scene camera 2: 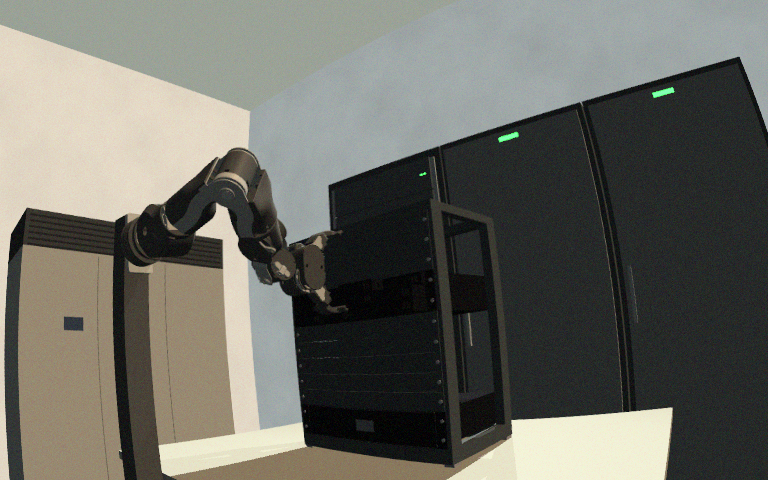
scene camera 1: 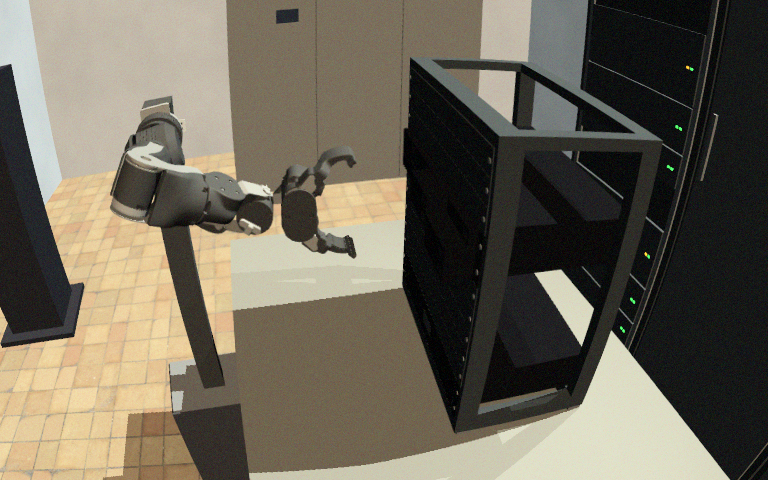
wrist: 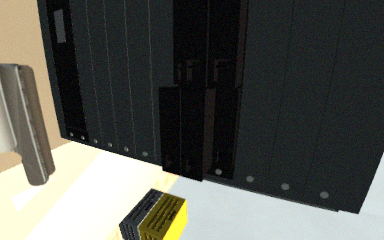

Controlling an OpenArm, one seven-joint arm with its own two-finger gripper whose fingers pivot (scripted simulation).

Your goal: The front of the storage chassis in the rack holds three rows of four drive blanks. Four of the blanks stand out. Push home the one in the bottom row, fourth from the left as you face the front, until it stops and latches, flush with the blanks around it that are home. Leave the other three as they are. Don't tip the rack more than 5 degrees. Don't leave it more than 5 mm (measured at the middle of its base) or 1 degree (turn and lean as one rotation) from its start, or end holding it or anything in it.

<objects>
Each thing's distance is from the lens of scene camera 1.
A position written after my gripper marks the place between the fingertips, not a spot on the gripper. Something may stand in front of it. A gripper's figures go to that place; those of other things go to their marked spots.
my gripper [scene camera 1: 354, 203]: 0.81 m
arm post [scene camera 1: 186, 281]: 1.18 m
</objects>
